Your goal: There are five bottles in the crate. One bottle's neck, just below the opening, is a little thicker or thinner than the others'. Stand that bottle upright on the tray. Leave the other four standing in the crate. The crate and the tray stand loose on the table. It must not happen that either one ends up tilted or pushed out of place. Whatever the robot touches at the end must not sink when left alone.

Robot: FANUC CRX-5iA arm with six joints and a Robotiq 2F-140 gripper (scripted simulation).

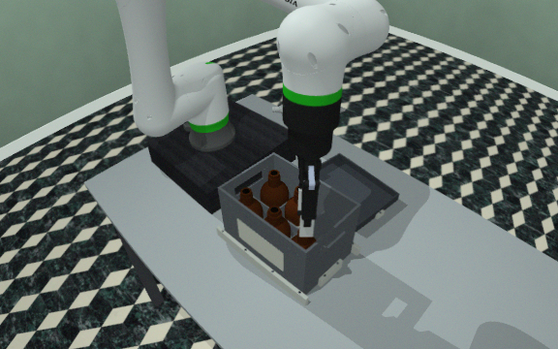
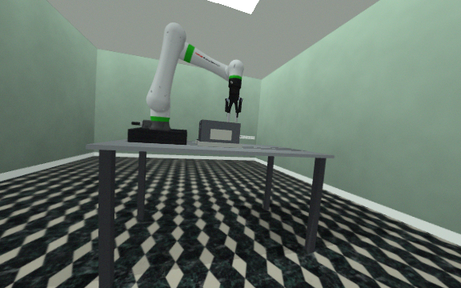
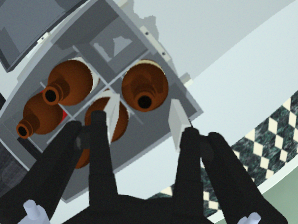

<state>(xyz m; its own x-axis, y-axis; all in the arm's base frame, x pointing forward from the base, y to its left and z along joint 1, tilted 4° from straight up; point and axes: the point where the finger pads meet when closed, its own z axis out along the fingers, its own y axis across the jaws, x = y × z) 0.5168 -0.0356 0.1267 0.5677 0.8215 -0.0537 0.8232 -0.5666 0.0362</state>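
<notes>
Now: the brown bottle 130 mm below my hand, 80 mm behind it and 20 mm to the right of it. From my hand the other things lie so: glass bottle: 190 mm behind, 130 mm below, 50 mm to the left; then crate: 130 mm below, 90 mm behind, 20 mm to the left; then dark grey tray: 280 mm to the left, 200 mm below, 150 mm behind.
</notes>
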